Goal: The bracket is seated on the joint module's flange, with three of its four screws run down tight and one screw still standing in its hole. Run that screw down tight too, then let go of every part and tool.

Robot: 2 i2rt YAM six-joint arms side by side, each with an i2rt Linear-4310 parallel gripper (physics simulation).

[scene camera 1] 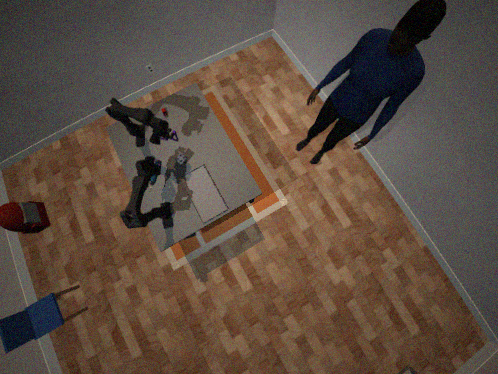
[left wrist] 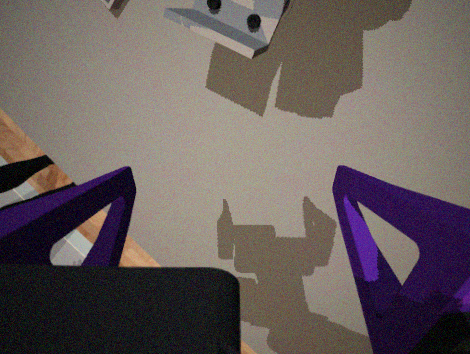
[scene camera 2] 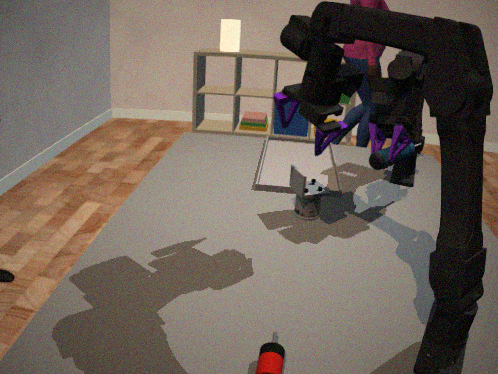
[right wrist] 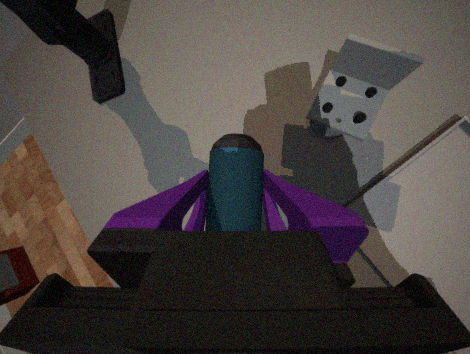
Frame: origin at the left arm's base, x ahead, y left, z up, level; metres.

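Where they show: left gripper, fingertip midpoint: (scene camera 1: 172,140) (left wrist: 234,177) (scene camera 2: 300,140); right gripper, fingertip midpoint: (scene camera 1: 158,164) (scene camera 2: 381,160) (right wrist: 235,176); left arm's base at its link origin: (scene camera 1: 140,135) (scene camera 2: 444,338) (right wrist: 105,57); right arm's base at its link origin: (scene camera 1: 166,214) (scene camera 2: 403,173).
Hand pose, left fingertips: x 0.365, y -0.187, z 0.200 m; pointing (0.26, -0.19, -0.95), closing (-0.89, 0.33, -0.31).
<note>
Each offset is from my left fingertips to the top centre of the thing.
The bracket (scene camera 1: 181,158) (scene camera 2: 298,181) (left wrist: 215,30) (right wrist: 377,65) sits on the joint module @(dy -0.092, dx +0.005, dz -0.136 m) (scene camera 2: 306,208), which stands upright on the table. The right wrist view shows four dark screw heads; the one @(dy -0.117, dx +0.006, dz -0.123 m) (right wrist: 359,117) at the lower right looks largest, but its height is hard to tell. My right gripper (scene camera 2: 385,156) (right wrist: 235,176) is shut on a teal screwdriver @(dy -0.239, dx -0.162, dz -0.029 m) (scene camera 2: 403,151) (right wrist: 235,195), held sideways above the table, apart from the bracket; its bit points right in scene camera 2. My left gripper (scene camera 2: 301,140) (left wrist: 234,177) is open and empty, above and beside the bracket.
A shallow tray @(dy -0.377, dx +0.150, dz -0.184 m) (scene camera 1: 217,186) (scene camera 2: 272,189) (right wrist: 415,150) lies behind the module in scene camera 2. A red-handled tool @(dy +0.363, dx -0.140, dz -0.166 m) (scene camera 1: 164,111) (scene camera 2: 270,361) lies near that view's bottom edge. The left arm (scene camera 2: 462,185) rises at its right side. A person (scene camera 1: 370,75) stands beyond the table.
</note>
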